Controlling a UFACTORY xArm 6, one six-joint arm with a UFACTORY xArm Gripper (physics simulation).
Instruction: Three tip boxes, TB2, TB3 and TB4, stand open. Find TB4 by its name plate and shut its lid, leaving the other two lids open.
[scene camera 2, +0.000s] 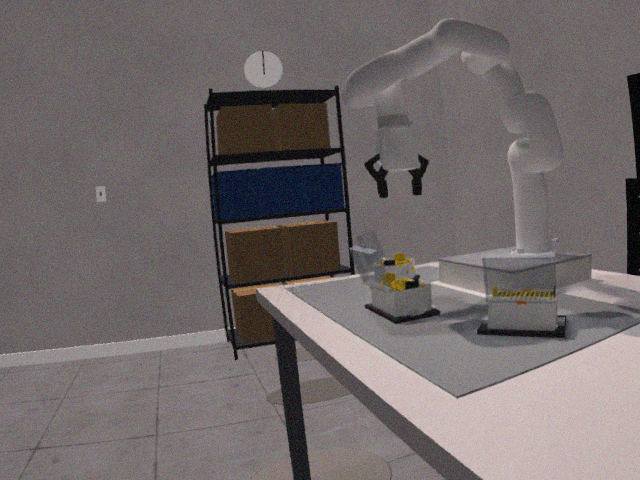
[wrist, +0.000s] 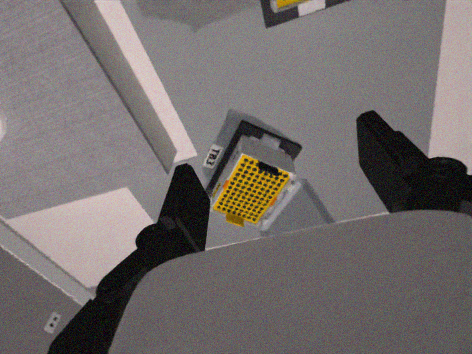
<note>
In view: the gripper (scene camera 2: 401, 196), a clear lid (scene camera 2: 518, 277), a clear lid (wrist: 301, 208) and a grey mat (wrist: 307, 80).
The gripper also shows in the wrist view (wrist: 274, 162).
</note>
